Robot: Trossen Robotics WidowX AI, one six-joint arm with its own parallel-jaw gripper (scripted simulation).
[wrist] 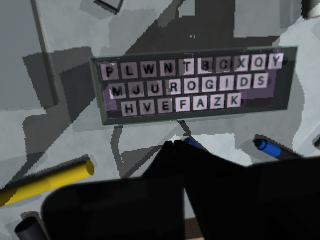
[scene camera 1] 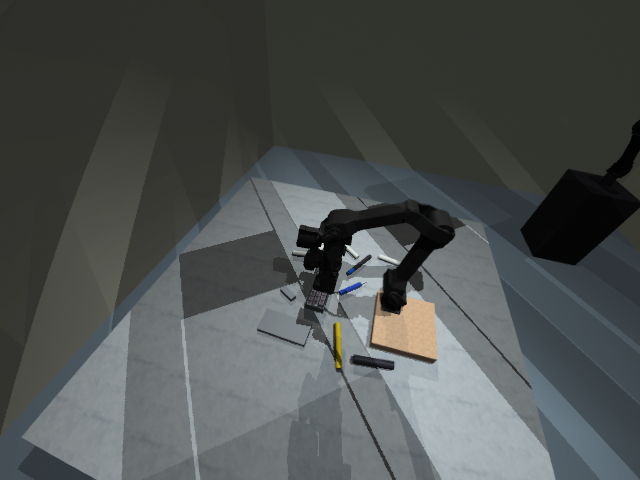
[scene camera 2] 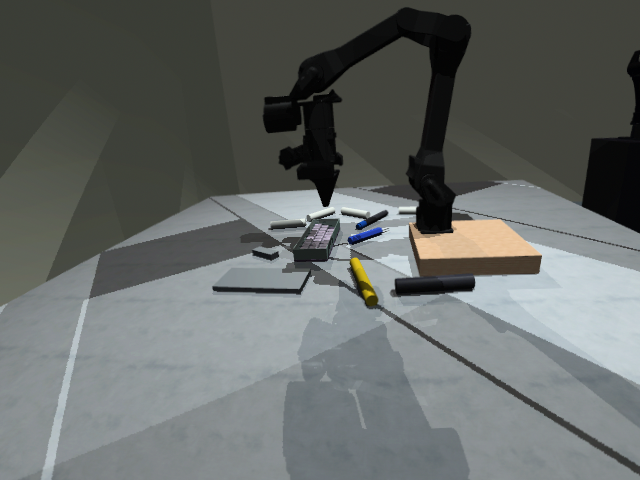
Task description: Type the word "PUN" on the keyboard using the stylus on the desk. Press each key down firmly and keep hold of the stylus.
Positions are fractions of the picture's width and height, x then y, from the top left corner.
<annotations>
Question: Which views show my gripper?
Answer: The wrist view, scene camera 1 and scene camera 2: all of them.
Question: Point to a black cylinder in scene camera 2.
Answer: At 0.71, 0.59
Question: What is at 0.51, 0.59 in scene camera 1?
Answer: My gripper.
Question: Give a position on a flat grey plate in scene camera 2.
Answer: At 0.40, 0.58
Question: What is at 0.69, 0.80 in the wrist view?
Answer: My gripper.
</annotations>
